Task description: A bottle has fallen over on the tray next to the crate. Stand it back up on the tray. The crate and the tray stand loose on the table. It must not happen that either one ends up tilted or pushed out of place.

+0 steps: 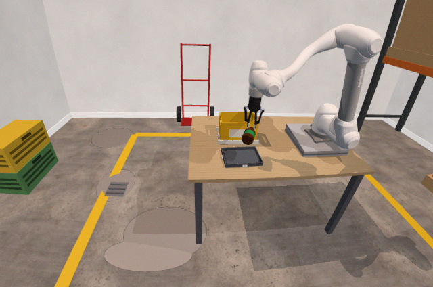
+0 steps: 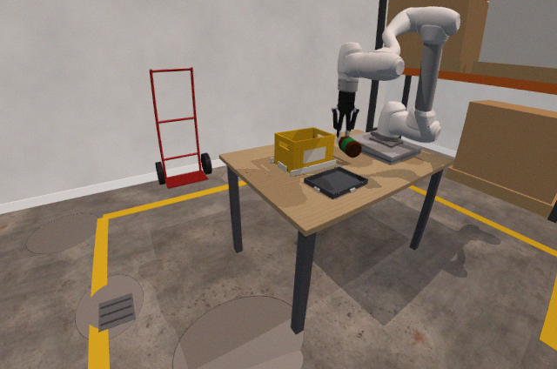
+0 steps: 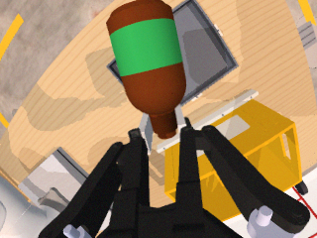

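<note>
Right now the bottle is 50 mm to the left of my hand, 20 mm below it and 20 mm ahead of it. Also, from my hand: dark tray: 200 mm below, 60 mm ahead, 40 mm to the left; then yellow crate: 230 mm to the right, 130 mm below, 30 mm ahead.
</note>
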